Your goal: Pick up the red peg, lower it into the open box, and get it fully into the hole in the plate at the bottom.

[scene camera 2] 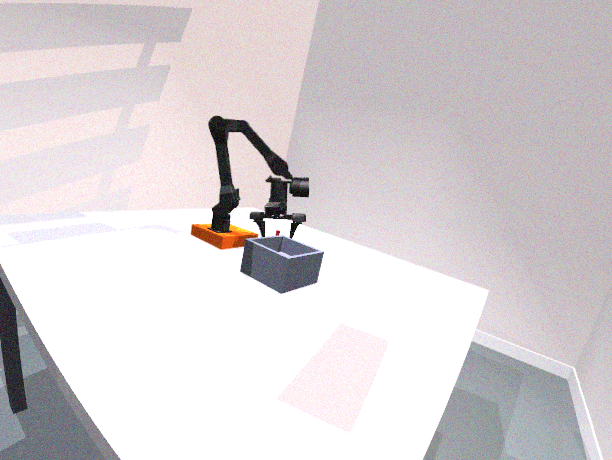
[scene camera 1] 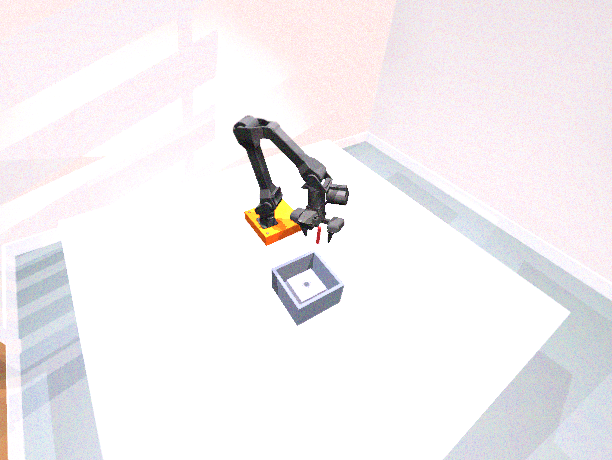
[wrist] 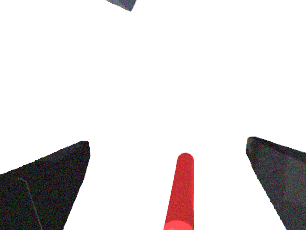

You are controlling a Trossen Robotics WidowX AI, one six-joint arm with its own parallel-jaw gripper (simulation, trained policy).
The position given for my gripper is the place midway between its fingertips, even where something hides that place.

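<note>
On scene camera 1 you'd see a grey box [scene camera 1: 280, 274] and my gripper [scene camera 1: 317, 239]. Scene camera 2 has my gripper too [scene camera 2: 276, 241], and the wrist view shows the gripper as well [wrist: 168, 146].
</note>
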